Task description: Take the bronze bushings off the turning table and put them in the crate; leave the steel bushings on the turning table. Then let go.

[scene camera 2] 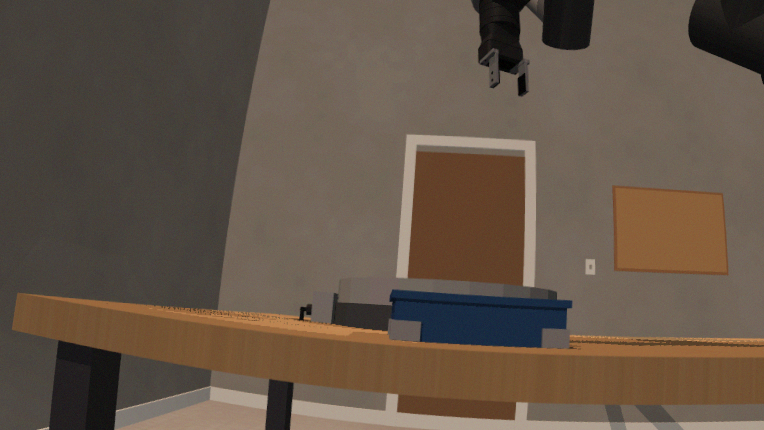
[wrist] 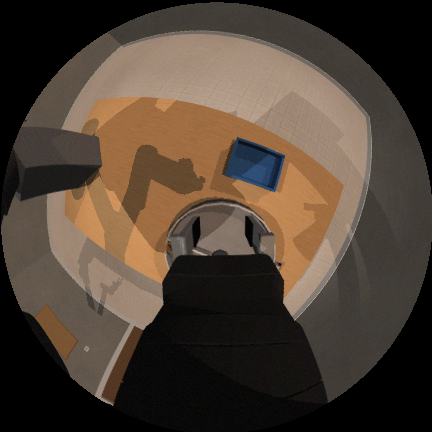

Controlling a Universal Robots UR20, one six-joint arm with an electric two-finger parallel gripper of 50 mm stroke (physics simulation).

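Frame: origin at the arm's base, x ahead, y left, z up, level; metres.
Where they show: gripper, fingertip midpoint: point(scene camera 2: 509, 89) point(wrist: 222, 225).
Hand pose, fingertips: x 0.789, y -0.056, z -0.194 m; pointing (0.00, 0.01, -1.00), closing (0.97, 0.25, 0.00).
Things, the pixels of their top centre, and the offset from my fingertips. "spot": a spot on its surface instead.
- bronze bushing, top centre: point(wrist: 170, 247) 0.139 m back, 0.213 m right, 0.315 m down
- blue crate, top centre: point(scene camera 2: 471, 298) point(wrist: 256, 163) 0.091 m ahead, 0.145 m left, 0.356 m down
- grey block, surface spot: point(scene camera 2: 323, 307) spot: 0.283 m ahead, 0.212 m right, 0.377 m down
- small black hook, surface spot: point(scene camera 2: 303, 311) spot: 0.323 m ahead, 0.236 m right, 0.389 m down
My gripper point(scene camera 2: 508, 89) point(wrist: 222, 225) is open and empty, high above the turning table point(scene camera 2: 363, 291) point(wrist: 222, 214), a round grey disc on a dark base. In the wrist view a small orange-brown piece, seemingly a bronze bushing point(wrist: 170, 246), shows at the disc's left edge, partly hidden by the left finger. No steel bushing can be made out; the gripper body hides the near part of the disc. The blue crate point(scene camera 2: 481, 320) point(wrist: 278, 172) stands beside the turning table, above and right of it in the wrist view. No bushing shows inside it.
The wooden table point(scene camera 2: 213, 333) point(wrist: 210, 120) carries both. A grey block point(scene camera 2: 323, 307) with a small black hook point(scene camera 2: 303, 311) stands beside the turning table's base. A dark grey arm part point(wrist: 60, 155) reaches in at the wrist view's left. Arm shadows lie across the table.
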